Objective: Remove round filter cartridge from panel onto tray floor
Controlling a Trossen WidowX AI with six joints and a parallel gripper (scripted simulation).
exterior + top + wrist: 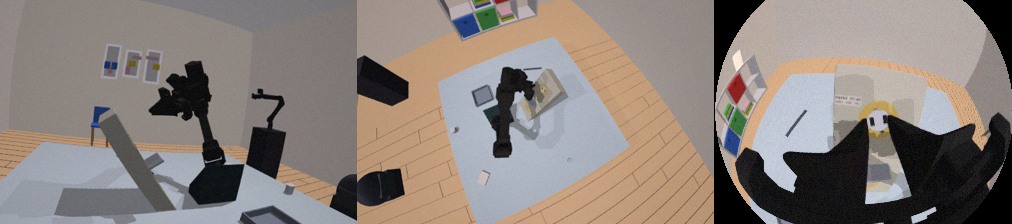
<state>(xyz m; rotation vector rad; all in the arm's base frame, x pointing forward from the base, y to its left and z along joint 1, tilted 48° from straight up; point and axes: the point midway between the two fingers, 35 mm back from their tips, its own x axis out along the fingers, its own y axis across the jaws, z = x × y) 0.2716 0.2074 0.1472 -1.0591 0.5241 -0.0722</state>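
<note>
The round filter cartridge is 7 cm ahead of my gripper tip, 2 cm to the right of it and 10 cm below it. From my gripper tip the other things lie so: grey tray 38 cm behind, 25 cm to the left, 31 cm below; then tan service panel 2 cm ahead, 2 cm to the right, 17 cm below; then pale card 56 cm behind, 38 cm to the right, 31 cm below.
</note>
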